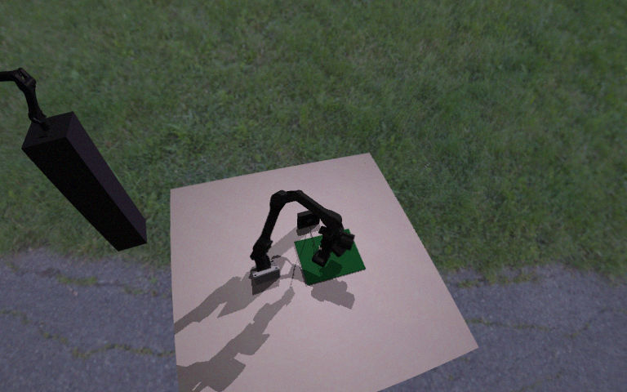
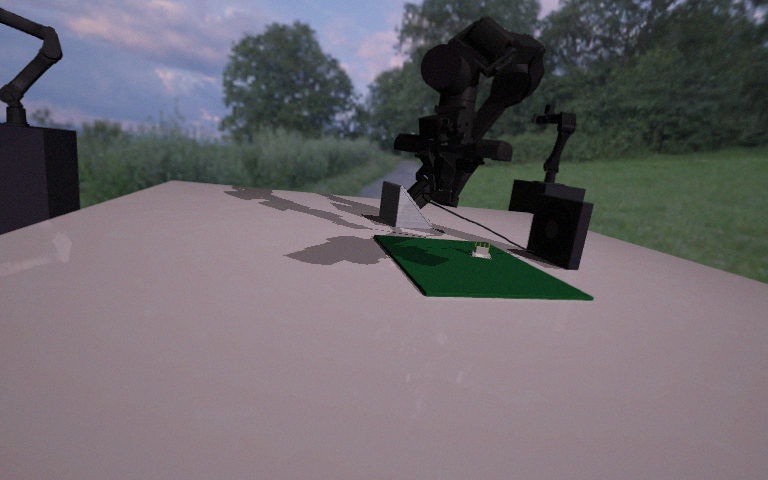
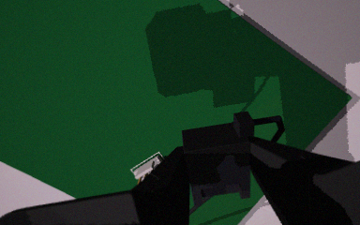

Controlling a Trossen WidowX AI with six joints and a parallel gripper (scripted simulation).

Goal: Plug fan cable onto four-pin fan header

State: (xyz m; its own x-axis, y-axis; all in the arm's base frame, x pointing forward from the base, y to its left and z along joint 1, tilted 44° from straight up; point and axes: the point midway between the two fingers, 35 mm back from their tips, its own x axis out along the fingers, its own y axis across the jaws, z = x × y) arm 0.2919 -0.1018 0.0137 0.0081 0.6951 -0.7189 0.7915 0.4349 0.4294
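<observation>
Right now the green board is 4 cm ahead of my gripper tip, 3 cm to the left of it and 11 cm below it. The rest, counted from my gripper tip: black fan: 1 cm ahead, 24 cm to the left, 4 cm below; then pale fan header: 1 cm ahead, 8 cm to the left, 10 cm below; then black fan plug: 1 cm behind, 1 cm to the left.
</observation>
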